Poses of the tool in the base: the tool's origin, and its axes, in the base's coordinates. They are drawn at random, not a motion.
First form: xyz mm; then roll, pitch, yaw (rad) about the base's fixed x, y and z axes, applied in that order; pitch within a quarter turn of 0, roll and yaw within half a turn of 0.
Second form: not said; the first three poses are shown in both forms.
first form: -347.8, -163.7, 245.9, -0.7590, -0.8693, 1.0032
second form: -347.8, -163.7, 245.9, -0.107, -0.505, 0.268, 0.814
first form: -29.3, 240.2, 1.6, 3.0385, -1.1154, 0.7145
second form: -29.3, 240.2, 1.6, -0.803, -0.271, -0.510, 0.144
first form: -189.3, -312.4, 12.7, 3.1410, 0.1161, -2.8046
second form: -189.3, -312.4, 12.7, -0.167, 0.984, 0.010, 0.057
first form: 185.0, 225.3, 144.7, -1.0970, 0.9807, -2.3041
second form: 185.0, 225.3, 144.7, 0.180, 0.584, -0.588, 0.530
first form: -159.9, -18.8, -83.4, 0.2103, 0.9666, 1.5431
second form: -159.9, -18.8, -83.4, -0.256, 0.396, 0.579, 0.665
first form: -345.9, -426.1, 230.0, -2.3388, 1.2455, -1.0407
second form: -345.9, -426.1, 230.0, -0.535, 0.569, 0.308, 0.542
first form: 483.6, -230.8, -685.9, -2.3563, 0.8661, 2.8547
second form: 483.6, -230.8, -685.9, 0.279, 0.807, -0.399, 0.334
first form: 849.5, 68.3, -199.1, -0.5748, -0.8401, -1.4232
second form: 849.5, 68.3, -199.1, -0.451, -0.127, -0.659, 0.588
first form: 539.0, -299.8, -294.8, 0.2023, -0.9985, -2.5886
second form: 539.0, -299.8, -294.8, -0.434, -0.215, -0.827, 0.285
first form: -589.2, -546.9, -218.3, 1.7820, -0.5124, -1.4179
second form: -589.2, -546.9, -218.3, 0.467, -0.611, -0.246, 0.590
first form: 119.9, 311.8, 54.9, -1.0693, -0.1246, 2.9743
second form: 119.9, 311.8, 54.9, 0.011, -0.511, 0.853, 0.103
